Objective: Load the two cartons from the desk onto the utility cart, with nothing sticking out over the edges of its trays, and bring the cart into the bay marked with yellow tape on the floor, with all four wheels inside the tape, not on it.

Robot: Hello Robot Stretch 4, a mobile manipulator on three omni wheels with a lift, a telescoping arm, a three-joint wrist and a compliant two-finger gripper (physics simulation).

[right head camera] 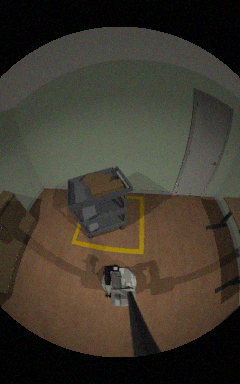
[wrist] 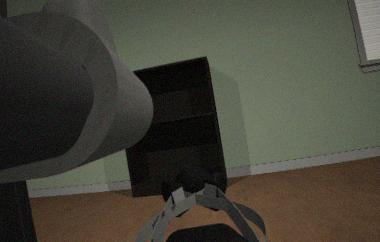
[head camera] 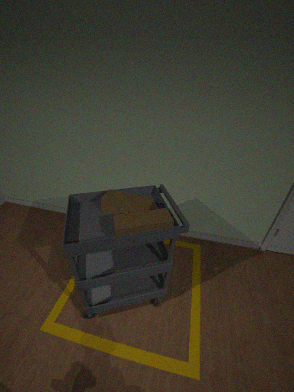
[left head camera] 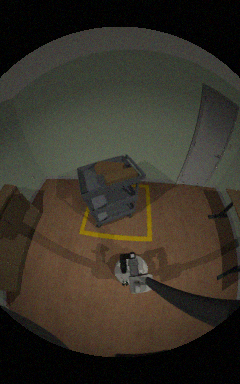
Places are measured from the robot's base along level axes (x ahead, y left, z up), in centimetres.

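Pixels of known places: gripper, between the fingertips: (right head camera: pixel 108 297) (wrist: pixel 193 183) (left head camera: pixel 124 285).
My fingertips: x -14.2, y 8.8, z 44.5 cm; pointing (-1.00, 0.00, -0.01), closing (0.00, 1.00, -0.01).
Behind a point stands the place of what it marks.
The grey three-tray utility cart (head camera: pixel 90 246) @[x 70.7, y 28.7, z 80.0 cm] (left head camera: pixel 107 188) @[x 74.6, y 16.6, z 80.2 cm] (right head camera: pixel 100 198) @[x 76.8, y 9.5, z 80.0 cm] stands at an angle in the bay marked with yellow tape (head camera: pixel 120 348) @[x 52.0, y 15.2, z -2.7 cm] (left head camera: pixel 115 236) @[x 51.6, y 16.4, z -2.7 cm] (right head camera: pixel 107 248) @[x 50.7, y 14.5, z -2.7 cm]. Its two near wheels are on the floor inside the tape; the far wheels are hidden. Two brown cartons lie on the top tray: the back carton (head camera: pixel 125 201) @[x 100.4, y 15.0, z 87.6 cm] and the front carton (head camera: pixel 144 221) @[x 83.1, y 2.4, z 87.6 cm], side by side toward the handle end. Whether either reaches over the rim is hard to tell in the dim light. My gripper (wrist: pixel 193 183) @[x -14.2, y 8.8, z 44.5 cm] is shut and empty, well away from the cart.
A green wall stands close behind the cart, with a door (left head camera: pixel 212 135) @[x 139.9, y -164.0, z 125.2 cm] (right head camera: pixel 205 145) @[x 140.5, y -161.2, z 118.1 cm] to the right. A brown cabinet (left head camera: pixel 12 250) @[x 2.6, y 186.1, z 36.0 cm] (right head camera: pixel 10 250) @[x 11.4, y 184.3, z 31.2 cm] is at the left. Dark desk legs show at the right edge. The wrist view shows a dark shelf unit (wrist: pixel 218 135) @[x -172.7, y 34.0, z 39.2 cm] against a wall.
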